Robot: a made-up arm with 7 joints.
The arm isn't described. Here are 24 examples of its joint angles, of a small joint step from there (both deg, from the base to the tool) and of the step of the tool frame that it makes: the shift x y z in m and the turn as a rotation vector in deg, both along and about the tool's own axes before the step.
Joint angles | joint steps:
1: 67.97 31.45 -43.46 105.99 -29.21 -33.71 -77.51 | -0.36 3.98 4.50 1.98 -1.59 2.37 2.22
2: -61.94 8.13 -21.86 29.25 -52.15 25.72 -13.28 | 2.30 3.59 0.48 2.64 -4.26 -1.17 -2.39
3: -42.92 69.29 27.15 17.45 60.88 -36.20 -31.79 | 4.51 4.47 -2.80 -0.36 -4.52 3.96 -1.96
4: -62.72 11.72 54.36 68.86 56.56 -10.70 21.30 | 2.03 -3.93 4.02 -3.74 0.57 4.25 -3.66
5: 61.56 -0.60 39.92 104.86 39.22 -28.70 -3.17 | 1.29 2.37 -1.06 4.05 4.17 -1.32 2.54
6: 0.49 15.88 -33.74 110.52 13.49 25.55 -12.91 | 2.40 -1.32 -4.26 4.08 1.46 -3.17 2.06
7: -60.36 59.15 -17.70 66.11 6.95 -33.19 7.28 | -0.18 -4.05 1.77 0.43 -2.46 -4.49 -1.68
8: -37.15 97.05 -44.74 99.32 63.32 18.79 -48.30 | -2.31 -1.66 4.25 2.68 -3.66 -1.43 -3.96
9: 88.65 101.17 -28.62 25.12 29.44 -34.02 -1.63 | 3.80 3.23 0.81 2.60 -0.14 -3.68 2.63
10: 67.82 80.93 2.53 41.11 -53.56 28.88 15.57 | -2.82 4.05 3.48 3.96 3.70 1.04 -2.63
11: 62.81 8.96 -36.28 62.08 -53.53 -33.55 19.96 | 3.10 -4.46 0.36 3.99 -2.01 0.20 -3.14
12: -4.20 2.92 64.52 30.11 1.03 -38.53 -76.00 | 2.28 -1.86 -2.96 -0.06 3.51 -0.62 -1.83
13: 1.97 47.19 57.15 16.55 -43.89 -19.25 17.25 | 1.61 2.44 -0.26 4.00 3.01 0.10 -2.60
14: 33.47 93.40 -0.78 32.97 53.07 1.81 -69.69 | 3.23 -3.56 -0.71 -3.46 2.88 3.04 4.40
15: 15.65 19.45 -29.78 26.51 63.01 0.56 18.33 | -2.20 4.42 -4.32 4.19 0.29 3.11 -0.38
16: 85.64 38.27 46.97 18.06 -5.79 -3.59 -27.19 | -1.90 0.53 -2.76 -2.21 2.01 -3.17 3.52
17: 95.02 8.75 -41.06 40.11 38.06 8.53 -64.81 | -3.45 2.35 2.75 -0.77 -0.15 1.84 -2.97
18: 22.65 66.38 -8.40 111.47 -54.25 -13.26 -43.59 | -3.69 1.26 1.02 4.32 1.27 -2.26 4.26
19: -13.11 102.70 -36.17 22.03 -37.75 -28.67 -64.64 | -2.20 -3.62 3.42 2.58 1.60 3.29 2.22
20: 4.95 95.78 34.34 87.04 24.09 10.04 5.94 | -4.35 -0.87 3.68 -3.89 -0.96 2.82 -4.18
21: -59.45 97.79 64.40 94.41 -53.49 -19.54 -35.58 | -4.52 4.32 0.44 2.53 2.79 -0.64 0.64
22: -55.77 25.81 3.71 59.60 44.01 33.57 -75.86 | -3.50 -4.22 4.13 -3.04 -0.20 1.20 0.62
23: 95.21 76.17 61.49 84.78 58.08 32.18 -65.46 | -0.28 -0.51 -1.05 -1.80 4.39 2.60 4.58
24: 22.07 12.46 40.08 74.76 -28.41 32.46 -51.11 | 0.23 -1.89 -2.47 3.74 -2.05 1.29 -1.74
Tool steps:
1: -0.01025 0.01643 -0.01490 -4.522 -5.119 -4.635
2: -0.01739 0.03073 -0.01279 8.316 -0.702 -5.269
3: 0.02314 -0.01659 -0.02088 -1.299 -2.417 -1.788
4: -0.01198 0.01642 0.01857 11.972 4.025 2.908
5: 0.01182 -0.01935 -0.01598 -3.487 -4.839 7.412
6: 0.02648 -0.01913 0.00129 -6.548 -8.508 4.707
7: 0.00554 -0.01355 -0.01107 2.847 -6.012 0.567
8: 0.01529 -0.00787 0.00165 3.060 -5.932 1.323
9: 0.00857 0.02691 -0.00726 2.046 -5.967 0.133
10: -0.01044 0.03060 0.00088 7.291 0.693 2.046
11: 0.01441 0.04378 -0.02435 7.470 -3.898 -7.605
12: 0.00446 0.00285 0.02531 0.392 4.345 0.339
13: 0.02052 0.03344 -0.00810 8.548 -4.518 -1.409
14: -0.02320 -0.00018 0.00961 -4.029 8.633 -2.938
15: 0.00106 0.01592 0.01113 -0.881 4.406 -4.487
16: -0.01420 0.00219 0.00311 -4.055 -1.366 -0.664
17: -0.02734 0.01504 -0.00919 5.135 3.983 -5.545
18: 0.01461 0.00328 -0.00625 -1.783 -3.466 5.702
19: 0.02418 -0.01410 -0.01795 1.467 1.871 2.522
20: -0.01965 -0.00032 0.00505 4.885 6.912 -1.290
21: 0.01786 -0.00230 -0.02980 4.260 -5.576 4.858
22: -0.03602 -0.00586 0.00021 -0.551 7.399 -4.573
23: -0.01235 -0.00274 0.00009 -6.530 5.905 -1.047
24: 0.01469 0.00537 0.01148 1.744 -2.532 0.763
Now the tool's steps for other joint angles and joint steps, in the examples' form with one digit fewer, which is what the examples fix.
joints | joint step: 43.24 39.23 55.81 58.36 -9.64 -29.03 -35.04 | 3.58 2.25 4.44 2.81 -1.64 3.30 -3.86
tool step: 0.0106 0.0099 -0.0387 10.55 -1.54 -2.13
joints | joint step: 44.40 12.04 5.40 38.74 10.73 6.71 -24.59 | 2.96 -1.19 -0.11 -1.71 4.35 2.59 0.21
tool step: 0.0114 -0.0111 0.0006 -0.95 4.09 4.35
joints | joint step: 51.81 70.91 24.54 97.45 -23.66 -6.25 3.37 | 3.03 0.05 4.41 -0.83 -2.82 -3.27 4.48
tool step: -0.0133 0.0275 -0.0018 0.42 -0.12 -4.47
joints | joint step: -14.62 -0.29 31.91 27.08 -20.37 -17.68 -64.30 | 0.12 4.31 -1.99 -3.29 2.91 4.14 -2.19
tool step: -0.0123 0.0090 -0.0183 2.23 1.20 -6.68
